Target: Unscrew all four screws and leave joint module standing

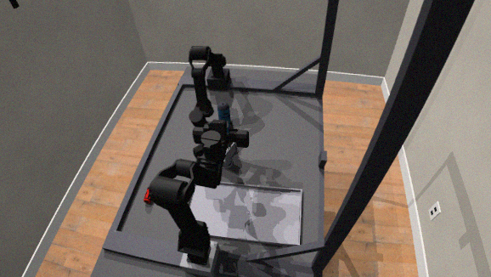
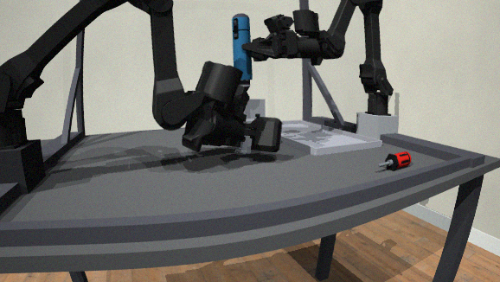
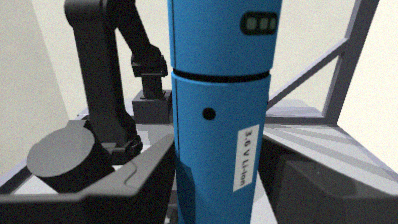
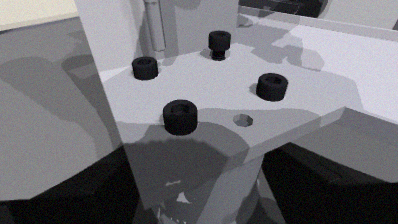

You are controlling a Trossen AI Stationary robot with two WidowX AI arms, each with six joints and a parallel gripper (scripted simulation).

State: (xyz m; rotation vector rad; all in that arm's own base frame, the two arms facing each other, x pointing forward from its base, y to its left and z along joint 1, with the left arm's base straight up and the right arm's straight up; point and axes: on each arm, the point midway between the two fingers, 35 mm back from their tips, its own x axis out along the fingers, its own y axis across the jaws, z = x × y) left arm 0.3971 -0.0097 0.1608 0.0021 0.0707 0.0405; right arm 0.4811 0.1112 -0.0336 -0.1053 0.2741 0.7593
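The joint module lies 2 cm to the left of my right hand, 1 cm below it and 1 cm behind it. Also, from my right hand: bracket: 4 cm above, 2 cm to the left, 2 cm behind; then screwdriver bit: 6 cm above, 4 cm behind, 2 cm to the left; then shallow pale tray: 25 cm to the left, 9 cm behind, 3 cm below.
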